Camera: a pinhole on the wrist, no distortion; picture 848 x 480 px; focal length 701.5 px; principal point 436.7 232.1 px. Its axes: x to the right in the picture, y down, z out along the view. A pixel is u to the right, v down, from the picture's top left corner.
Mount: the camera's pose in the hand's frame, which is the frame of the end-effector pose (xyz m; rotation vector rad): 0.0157 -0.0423 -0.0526 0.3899 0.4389 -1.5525
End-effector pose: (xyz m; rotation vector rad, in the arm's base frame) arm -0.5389 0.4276 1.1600 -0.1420 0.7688 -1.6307
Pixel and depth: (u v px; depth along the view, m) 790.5 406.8 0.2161
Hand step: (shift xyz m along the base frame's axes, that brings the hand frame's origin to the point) -0.1829 -0.0934 0.1714
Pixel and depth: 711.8 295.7 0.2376
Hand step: -0.1592 -0.0757 0.2011
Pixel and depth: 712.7 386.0 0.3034
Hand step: -0.1957 -0.1338 0.2495
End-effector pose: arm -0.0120 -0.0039 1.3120 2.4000 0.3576 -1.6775
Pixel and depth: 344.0 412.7 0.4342
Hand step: -0.3290 0.1135 -0.2535
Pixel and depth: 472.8 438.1 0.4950
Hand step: -0.3581 0.2112 -0.2893
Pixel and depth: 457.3 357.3 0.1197
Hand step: -0.0622 0.0902 -0.0558
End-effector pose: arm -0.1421 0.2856 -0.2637 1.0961 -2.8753 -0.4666
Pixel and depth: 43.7 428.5 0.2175
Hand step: -0.0593 -0.0375 -0.2058
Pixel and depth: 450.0 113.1 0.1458
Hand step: 0.0706 -0.0602 -0.1029
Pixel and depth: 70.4 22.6 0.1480
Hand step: 0.0337 0.0107 -0.1228
